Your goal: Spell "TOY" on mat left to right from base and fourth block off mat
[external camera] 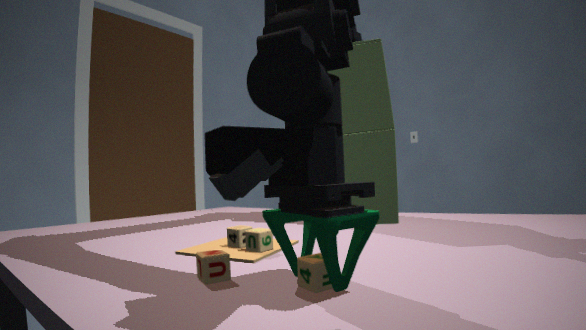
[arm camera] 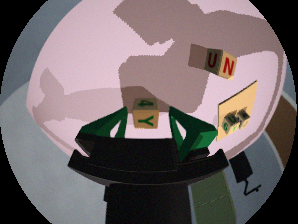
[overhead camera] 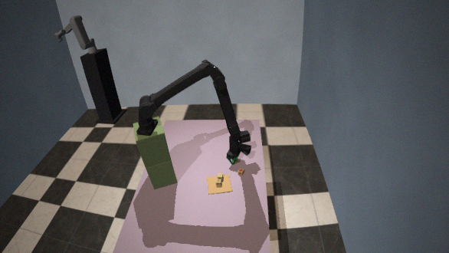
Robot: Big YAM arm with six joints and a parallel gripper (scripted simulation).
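My hand is right at the letter block. Round my hand: tan mat: 210 mm to the right, 70 mm behind, 10 mm below; then black-lettered block: 210 mm to the right, 70 mm behind, 10 mm above.
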